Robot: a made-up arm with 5 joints.
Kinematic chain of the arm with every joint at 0, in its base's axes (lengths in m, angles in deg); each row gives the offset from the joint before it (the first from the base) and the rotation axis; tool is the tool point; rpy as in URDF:
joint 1: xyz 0.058 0 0.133 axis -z
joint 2: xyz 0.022 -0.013 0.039 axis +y
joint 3: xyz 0.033 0 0.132 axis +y
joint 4: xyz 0.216 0 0.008 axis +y
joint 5: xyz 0.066 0.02 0 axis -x
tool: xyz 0 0 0 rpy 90 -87.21 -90
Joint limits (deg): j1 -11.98..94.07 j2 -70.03..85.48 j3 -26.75..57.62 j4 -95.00..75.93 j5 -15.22..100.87
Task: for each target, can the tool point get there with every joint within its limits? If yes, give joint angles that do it. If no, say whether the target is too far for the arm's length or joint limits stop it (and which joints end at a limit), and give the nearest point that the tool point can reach.
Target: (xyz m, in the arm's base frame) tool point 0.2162 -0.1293 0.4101
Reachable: yes | joints 41.23 -38.17 25.70 -51.80 76.26
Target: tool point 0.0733 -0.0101 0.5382
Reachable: yes | joints 55.77 -45.85 -15.00 -57.66 81.60
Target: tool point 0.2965 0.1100 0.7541
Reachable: no: too far | nearest point 0.2206 0.0417 0.5343 | short by 0.242 m
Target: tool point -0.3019 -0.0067 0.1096
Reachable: no: joint limits stop it (at a limit: joint 2, joint 3) | nearest point -0.0176 -0.0014 0.0311 | short by 0.295 m
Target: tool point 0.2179 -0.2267 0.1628
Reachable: yes | joints 56.25 3.99 44.36 -63.73 26.46
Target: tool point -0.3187 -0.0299 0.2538
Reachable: no: joint limits stop it (at a limit: joint 2, joint 3, joint 4) | nearest point -0.1304 -0.0150 0.4482 | short by 0.271 m
